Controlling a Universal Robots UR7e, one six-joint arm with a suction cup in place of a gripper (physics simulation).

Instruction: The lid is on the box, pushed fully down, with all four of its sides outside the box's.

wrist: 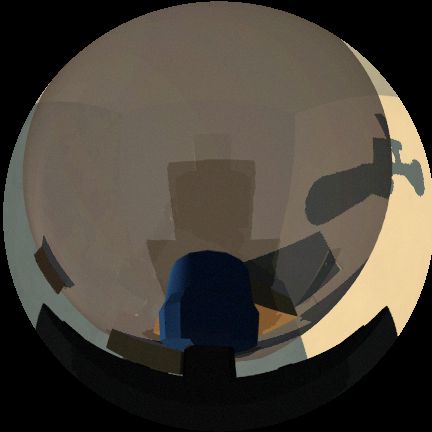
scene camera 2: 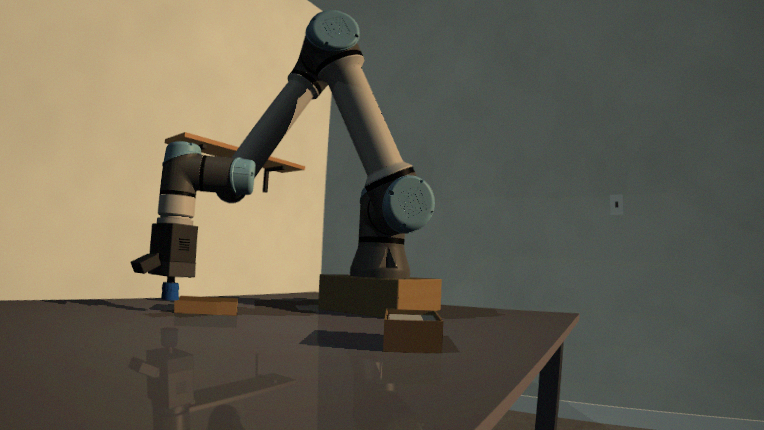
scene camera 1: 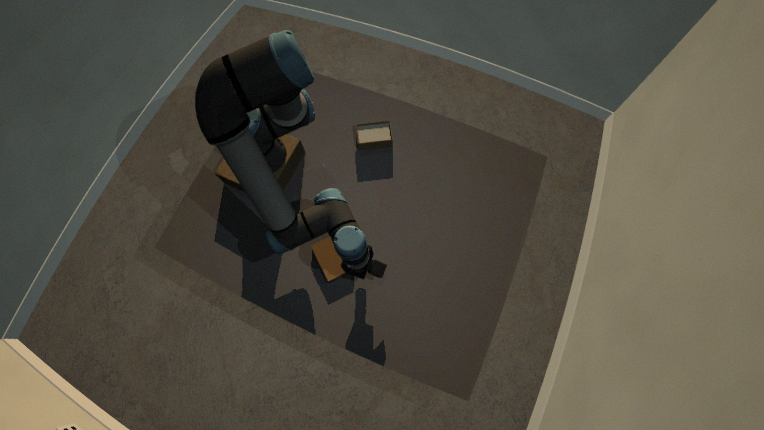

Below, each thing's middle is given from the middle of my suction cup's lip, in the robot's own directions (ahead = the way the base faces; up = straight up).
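Labels:
There is a box (scene camera 2: 409, 331), and from my suction cup I find it 470 mm to the left, 130 mm behind and 30 mm below. The lid (scene camera 2: 186, 304) is 100 mm behind my suction cup and 40 mm below it.

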